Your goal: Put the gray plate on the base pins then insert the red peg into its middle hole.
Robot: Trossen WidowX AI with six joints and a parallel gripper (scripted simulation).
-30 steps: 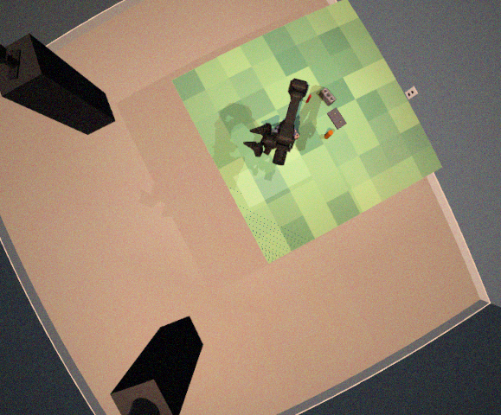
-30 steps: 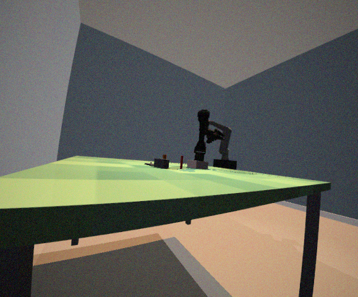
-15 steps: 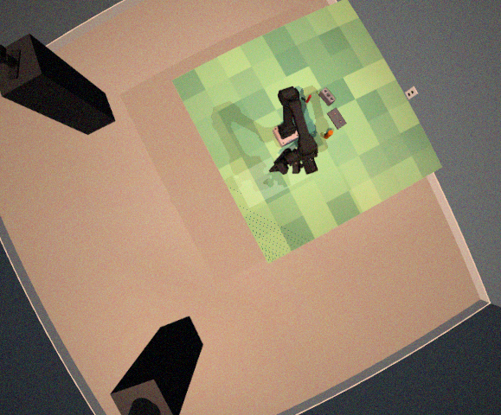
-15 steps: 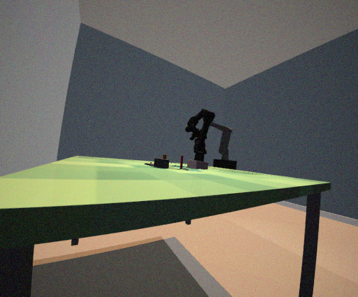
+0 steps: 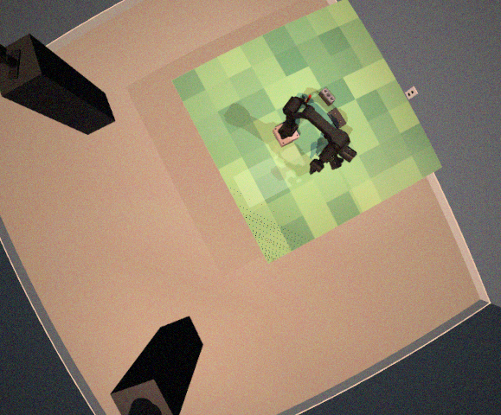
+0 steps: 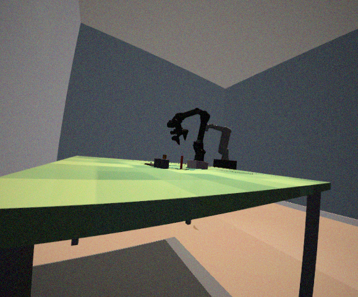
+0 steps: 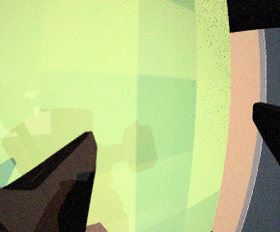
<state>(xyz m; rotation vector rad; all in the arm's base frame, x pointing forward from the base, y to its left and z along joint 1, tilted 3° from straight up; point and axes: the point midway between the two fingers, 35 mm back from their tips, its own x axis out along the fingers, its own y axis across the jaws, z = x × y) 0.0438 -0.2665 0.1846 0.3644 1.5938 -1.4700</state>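
Right now my gripper tip is 330 mm short of the gray plate, 390 mm to the right of it and 180 mm above it. Round my gripper tip: red peg (210 mm ahead, 420 mm to the left, 170 mm below); gray base (340 mm ahead, 250 mm to the left, 200 mm below); orange cylinder (230 mm ahead, 170 mm to the left, 170 mm below).
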